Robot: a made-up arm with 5 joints. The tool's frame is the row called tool. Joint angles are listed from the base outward.
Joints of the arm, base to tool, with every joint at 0 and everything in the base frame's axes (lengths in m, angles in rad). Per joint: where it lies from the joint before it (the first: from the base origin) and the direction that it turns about. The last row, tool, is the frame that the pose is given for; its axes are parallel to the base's.
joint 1: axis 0 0 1 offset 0.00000 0.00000 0.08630
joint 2: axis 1 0 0 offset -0.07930 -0.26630 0.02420
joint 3: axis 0 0 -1 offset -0.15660 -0.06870 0.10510
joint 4: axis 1 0 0 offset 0.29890 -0.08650 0.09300
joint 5: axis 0 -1 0 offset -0.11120 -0.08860 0.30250
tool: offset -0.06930 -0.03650 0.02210
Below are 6 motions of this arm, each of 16 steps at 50 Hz.
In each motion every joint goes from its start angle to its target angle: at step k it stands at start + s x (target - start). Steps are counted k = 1, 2, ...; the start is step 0. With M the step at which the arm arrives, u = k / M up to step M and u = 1 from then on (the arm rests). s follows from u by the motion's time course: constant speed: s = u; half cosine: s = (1 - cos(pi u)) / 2; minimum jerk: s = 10 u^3 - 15 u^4 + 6 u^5.
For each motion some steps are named. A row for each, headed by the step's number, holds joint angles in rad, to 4 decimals.
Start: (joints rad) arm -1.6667 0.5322 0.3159 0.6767 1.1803
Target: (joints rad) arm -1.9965 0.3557 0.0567 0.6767 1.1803
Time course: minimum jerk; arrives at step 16
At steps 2, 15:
2: -1.6720 0.5294 0.3117 0.6767 1.1803
15: -1.9958 0.3561 0.0573 0.6767 1.1803

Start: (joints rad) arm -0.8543 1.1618 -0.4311 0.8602 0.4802
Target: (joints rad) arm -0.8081 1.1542 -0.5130 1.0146 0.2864
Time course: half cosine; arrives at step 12
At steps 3, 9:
3: -0.8475 1.1607 -0.4431 0.8828 0.4518
9: -0.8149 1.1553 -0.5010 0.9920 0.3148

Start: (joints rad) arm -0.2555 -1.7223 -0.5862 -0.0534 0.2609
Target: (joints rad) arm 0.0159 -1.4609 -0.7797 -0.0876 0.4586
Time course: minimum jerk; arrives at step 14
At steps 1, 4, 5, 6, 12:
1: -0.2546 -1.7214 -0.5868 -0.0535 0.2615
4: -0.2162 -1.6845 -0.6142 -0.0583 0.2895
5: -0.1886 -1.6579 -0.6339 -0.0618 0.3096
6: -0.1557 -1.6261 -0.6574 -0.0660 0.3336
12: 0.0096 -1.4670 -0.7752 -0.0868 0.4540

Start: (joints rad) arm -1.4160 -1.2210 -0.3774 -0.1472 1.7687
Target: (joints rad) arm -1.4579 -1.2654 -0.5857 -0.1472 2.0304
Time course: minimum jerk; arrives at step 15
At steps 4, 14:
4: -1.4211 -1.2264 -0.4028 -0.1472 1.8006
14: -1.4578 -1.2653 -0.5851 -0.1472 2.0297

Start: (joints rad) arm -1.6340 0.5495 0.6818 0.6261 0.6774
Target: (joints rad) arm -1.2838 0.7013 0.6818 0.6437 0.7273
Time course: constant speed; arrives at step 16
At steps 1, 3, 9, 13, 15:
1: -1.6121 0.5590 0.6818 0.6272 0.6805
3: -1.5683 0.5780 0.6818 0.6294 0.6868
9: -1.4370 0.6349 0.6818 0.6360 0.7055
13: -1.3495 0.6728 0.6818 0.6404 0.7179
15: -1.3057 0.6918 0.6818 0.6426 0.7242

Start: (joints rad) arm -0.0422 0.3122 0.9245 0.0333 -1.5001
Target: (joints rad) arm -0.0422 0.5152 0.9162 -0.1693 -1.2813
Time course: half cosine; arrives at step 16
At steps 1, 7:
1: -0.0422 0.3142 0.9244 0.0314 -1.4980
7: -0.0422 0.3939 0.9212 -0.0482 -1.4120

